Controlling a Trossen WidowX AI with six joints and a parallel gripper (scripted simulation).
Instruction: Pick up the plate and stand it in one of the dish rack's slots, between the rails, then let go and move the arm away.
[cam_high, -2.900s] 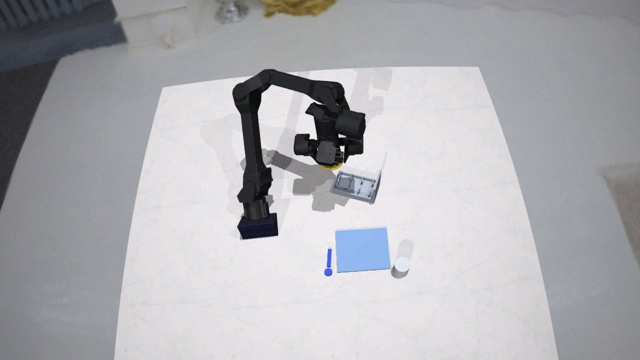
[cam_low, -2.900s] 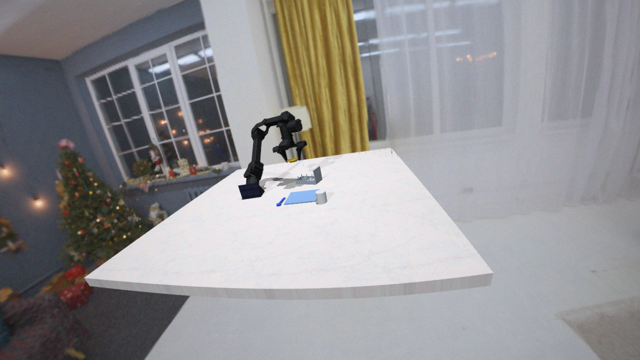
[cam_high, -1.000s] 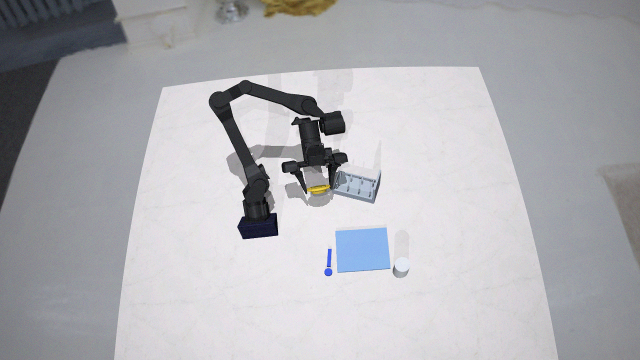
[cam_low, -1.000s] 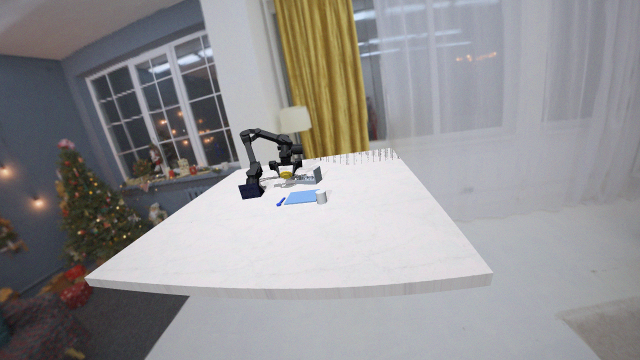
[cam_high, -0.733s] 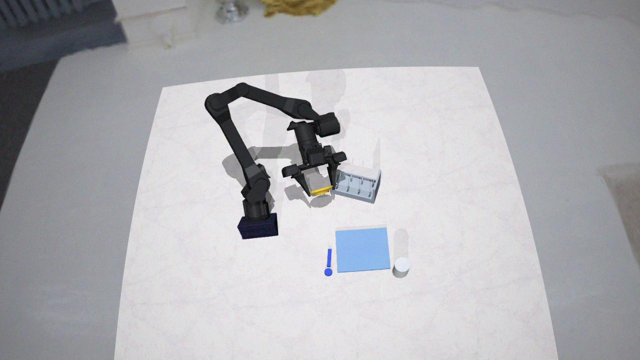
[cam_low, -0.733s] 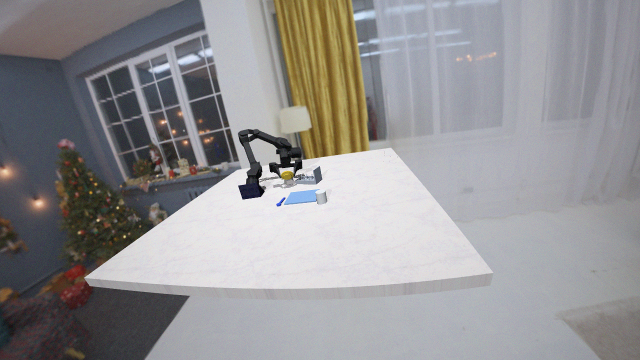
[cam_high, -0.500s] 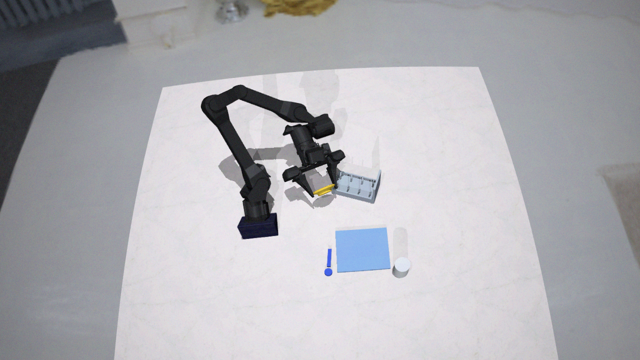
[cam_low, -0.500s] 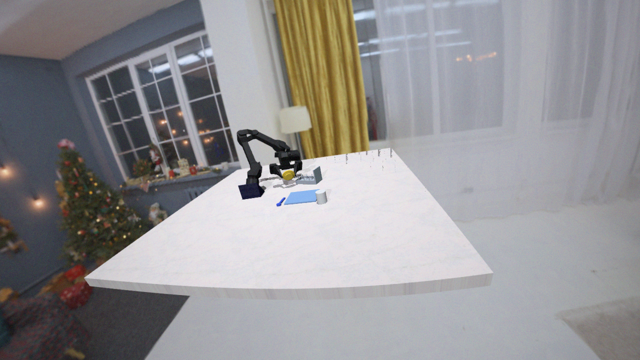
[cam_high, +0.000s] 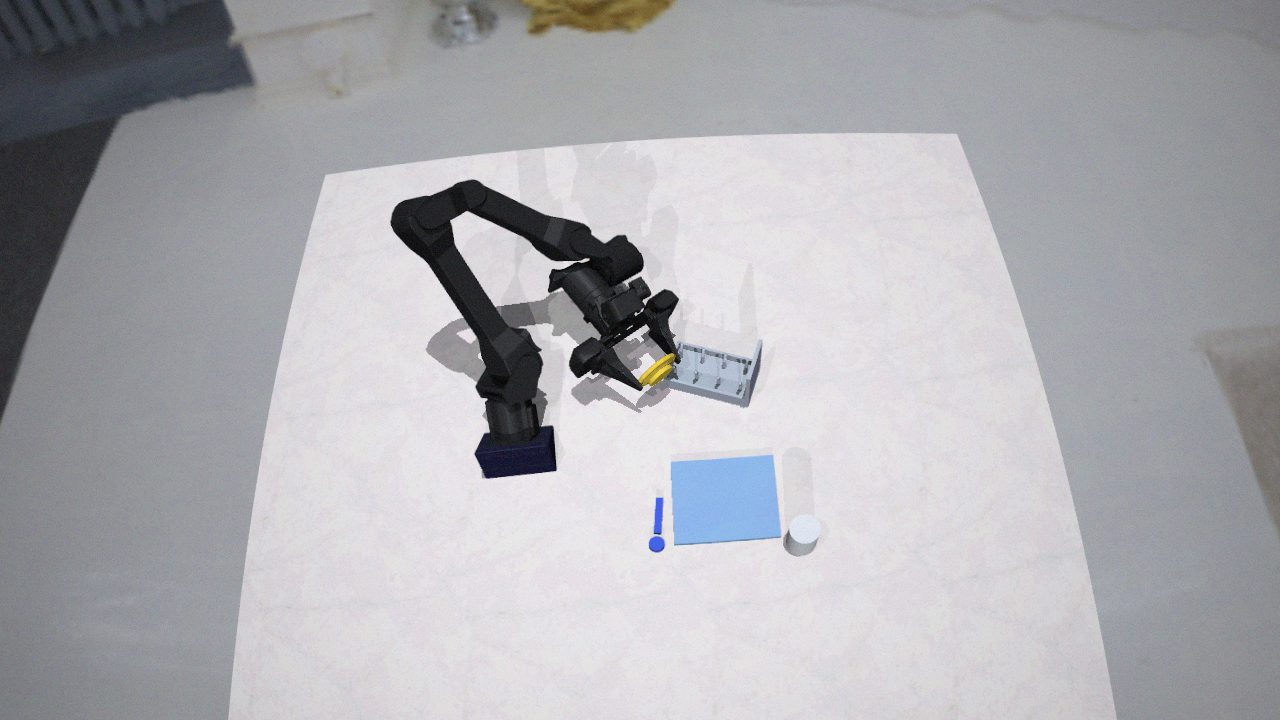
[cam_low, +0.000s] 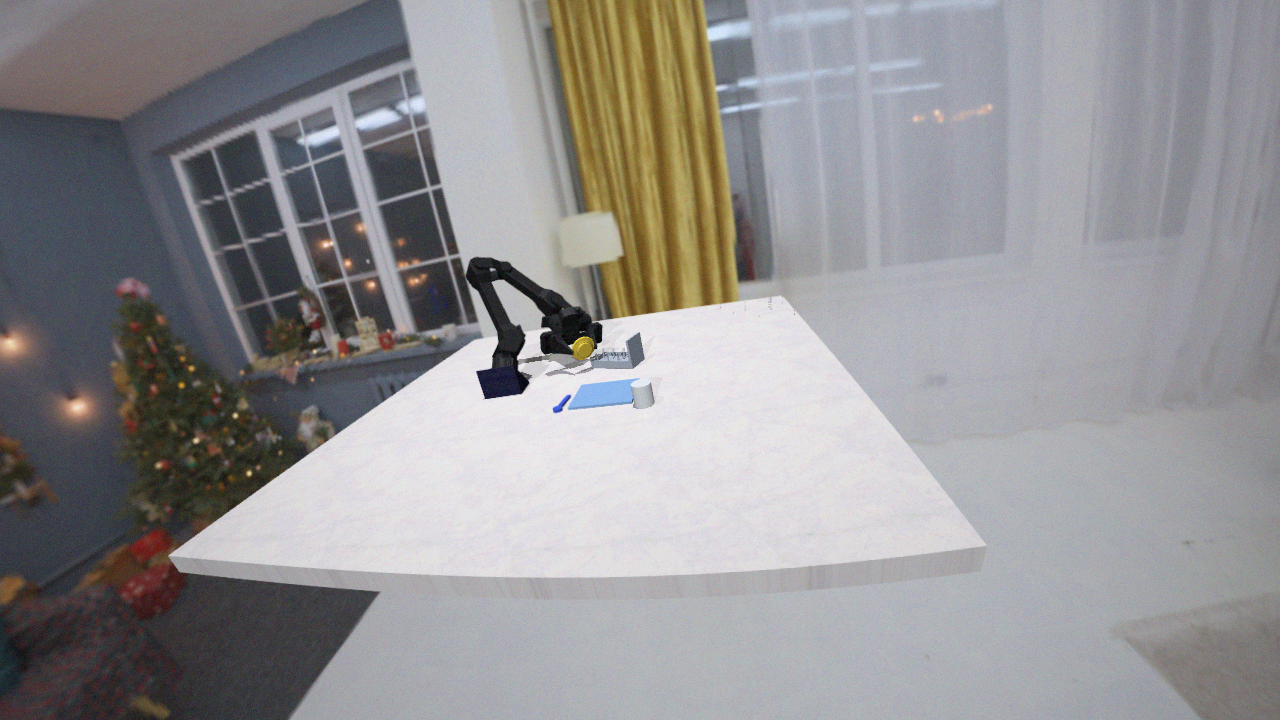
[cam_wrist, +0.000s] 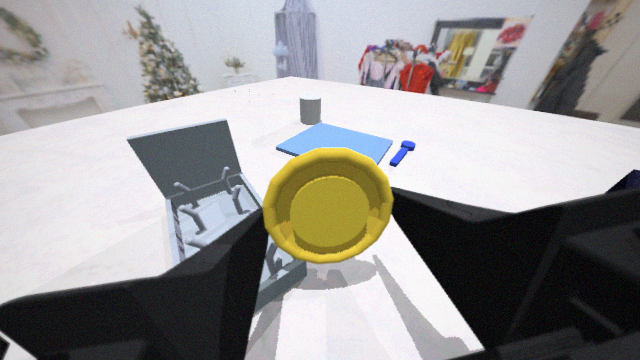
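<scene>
My gripper tip is now 8 cm short of the grey dish rack, 3 cm to the right of it and 4 cm above it. Round my gripper tip: light blue mat: 9 cm ahead, 17 cm to the right, 6 cm below; blue spoon: 22 cm to the right, 6 cm below; yellow plate: 1 cm to the left.
</scene>
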